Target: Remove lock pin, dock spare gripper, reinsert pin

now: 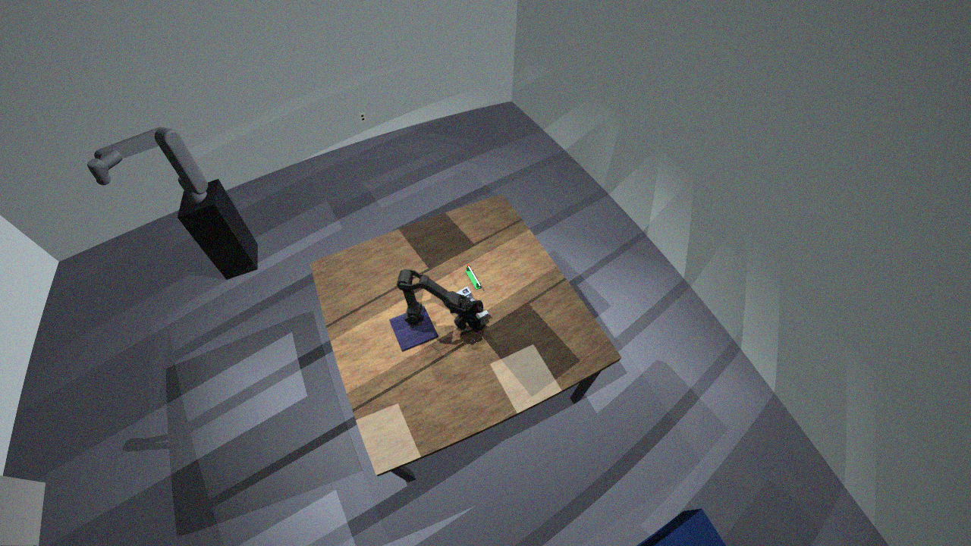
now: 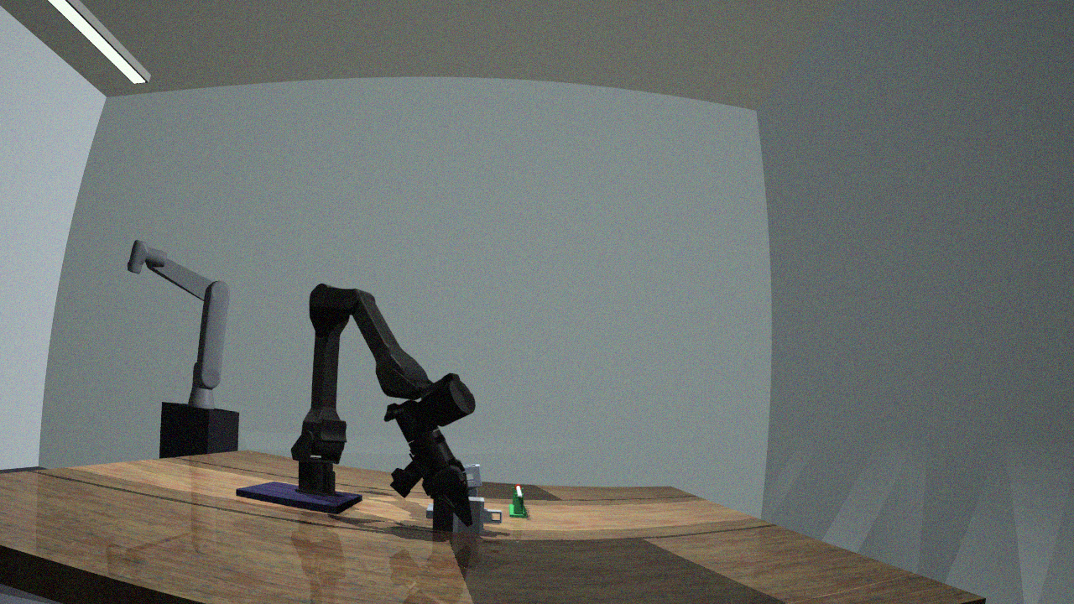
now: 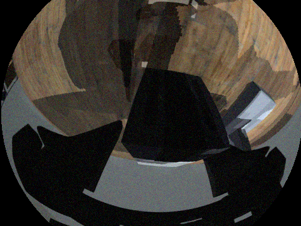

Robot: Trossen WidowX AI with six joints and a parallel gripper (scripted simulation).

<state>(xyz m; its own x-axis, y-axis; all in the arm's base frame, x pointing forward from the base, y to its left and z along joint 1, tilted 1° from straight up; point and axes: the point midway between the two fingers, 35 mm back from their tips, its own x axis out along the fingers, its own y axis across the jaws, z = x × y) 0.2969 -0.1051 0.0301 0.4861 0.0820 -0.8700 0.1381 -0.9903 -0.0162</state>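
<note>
Right now the grey mount is 12 cm to the left of my gripper tip, 3 cm behind it and 3 cm above it. Also, from my gripper tip: green pin cradle (25 cm to the left, 6 cm ahead, 1 cm above); spare gripper (1 cm above).
</note>
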